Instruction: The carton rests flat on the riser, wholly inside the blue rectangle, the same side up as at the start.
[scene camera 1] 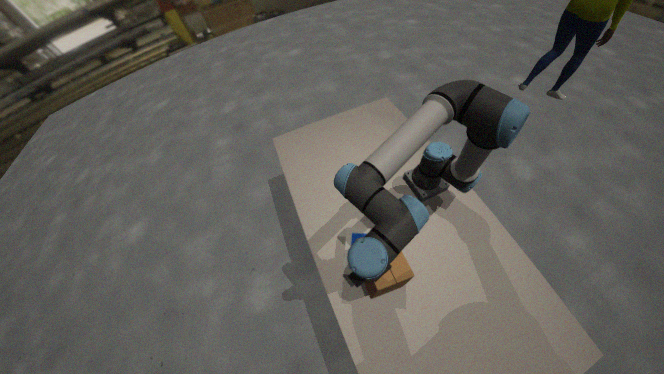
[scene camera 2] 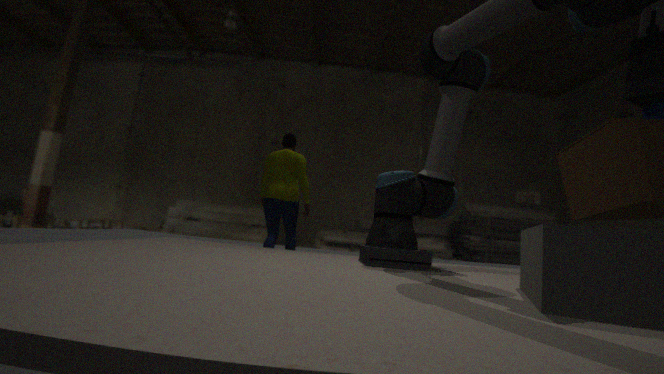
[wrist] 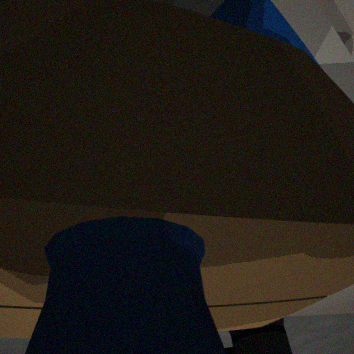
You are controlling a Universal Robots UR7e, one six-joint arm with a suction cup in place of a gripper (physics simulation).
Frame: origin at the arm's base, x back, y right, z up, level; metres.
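Where they show: hand at its tool point: [scene camera 2: 654, 131] [wrist: 143, 246]; arm's base at its link origin: [scene camera 1: 425, 178] [scene camera 2: 391, 247].
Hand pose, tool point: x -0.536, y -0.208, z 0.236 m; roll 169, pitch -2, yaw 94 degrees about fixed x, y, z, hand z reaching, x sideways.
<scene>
Each offset is from my tool point to the centre of the thing. Level surfaces: height alone.
The orange-brown carton {dx +0.027, dy -0.003, dz -0.064 m} [scene camera 1: 402, 270] [scene camera 2: 610, 167] [wrist: 150, 125] hangs tilted on my suction cup [scene camera 2: 652, 111] [wrist: 125, 222], which is shut on its upper side. In scene camera 2 the carton's lower left corner is at or very near the top of the grey riser {dx +0.060, dy +0.059, dz -0.226 m} [scene camera 2: 600, 272], and its underside slopes up to the right. Part of the blue rectangle {dx +0.060, dy +0.059, dz -0.166 m} [scene camera 1: 358, 237] [wrist: 282, 25] shows past the wrist in scene camera 1 and beyond the carton in the wrist view. The wrist hides part of the carton and the cup in scene camera 1. How much of the rectangle lies under the carton is hidden.
The robot's base [scene camera 1: 426, 182] [scene camera 2: 395, 245] stands on the pale table top {dz -0.287 m} [scene camera 1: 330, 135] [scene camera 2: 200, 300]. A person in a yellow top [scene camera 1: 582, 35] [scene camera 2: 284, 175] stands on the floor beyond the table. The arm casts shadows across the table.
</scene>
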